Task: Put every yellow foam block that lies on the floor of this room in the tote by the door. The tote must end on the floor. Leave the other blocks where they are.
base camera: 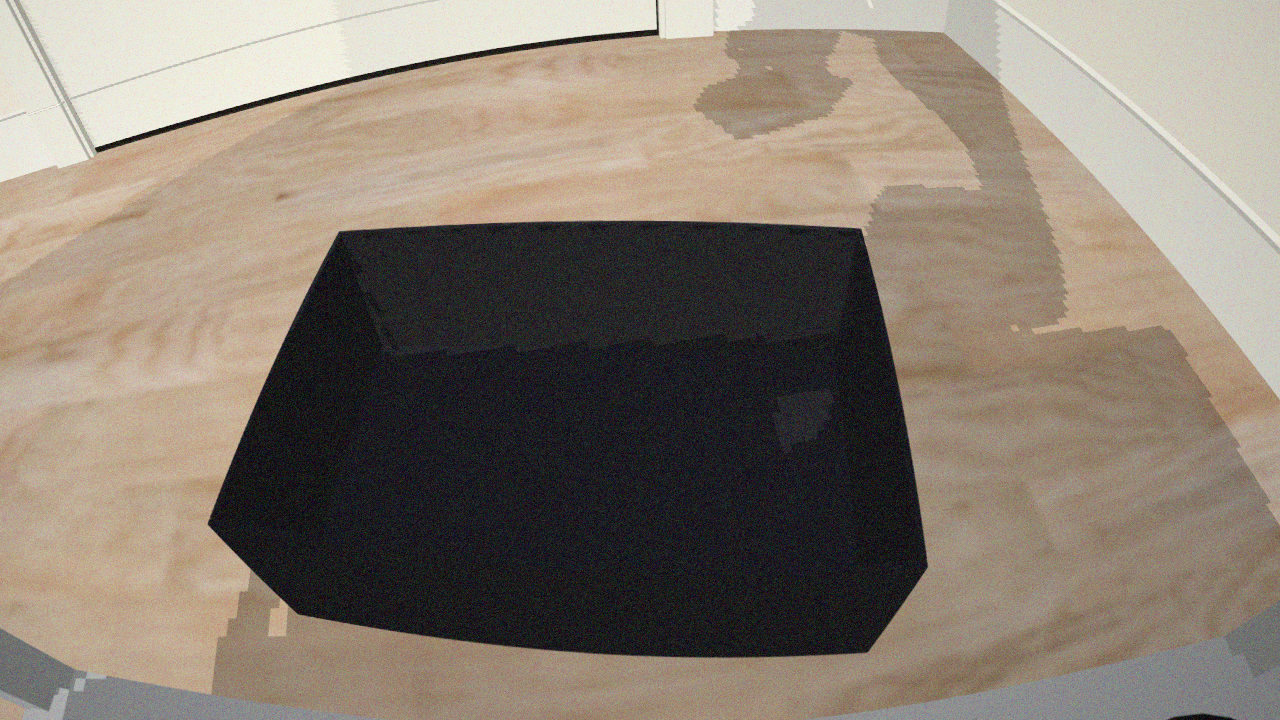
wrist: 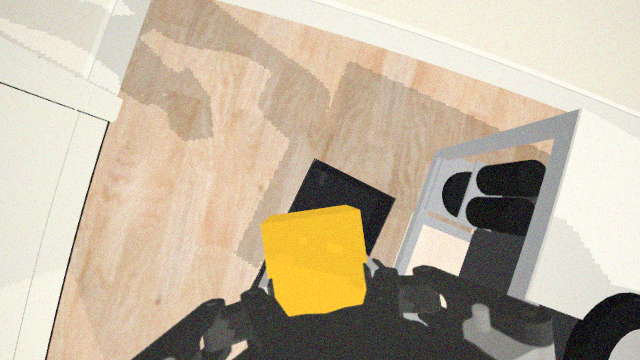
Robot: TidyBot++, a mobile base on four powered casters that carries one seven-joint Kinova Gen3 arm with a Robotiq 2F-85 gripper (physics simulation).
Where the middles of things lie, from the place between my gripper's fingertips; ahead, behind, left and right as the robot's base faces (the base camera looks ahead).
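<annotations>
Black tote [base camera: 649, 438]: 38 cm below my hand, 6 cm behind, 3 cm to the left.
</annotations>
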